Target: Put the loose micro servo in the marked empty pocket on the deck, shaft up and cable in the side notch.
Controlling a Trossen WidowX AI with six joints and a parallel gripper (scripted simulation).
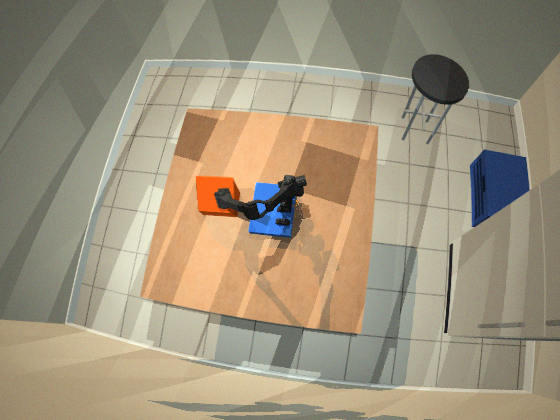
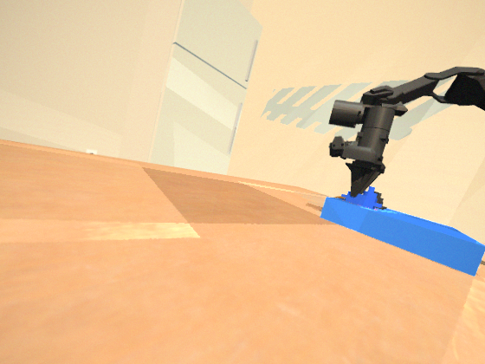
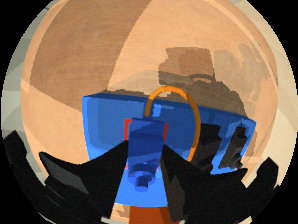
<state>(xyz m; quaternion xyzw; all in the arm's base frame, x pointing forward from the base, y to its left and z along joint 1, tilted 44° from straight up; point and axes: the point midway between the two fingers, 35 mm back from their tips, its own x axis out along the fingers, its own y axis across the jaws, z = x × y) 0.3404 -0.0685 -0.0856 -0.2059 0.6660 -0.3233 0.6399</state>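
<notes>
Right now the blue deck is 13 cm behind my gripper tip, 6 cm to the right of it and 4 cm below it.
</notes>
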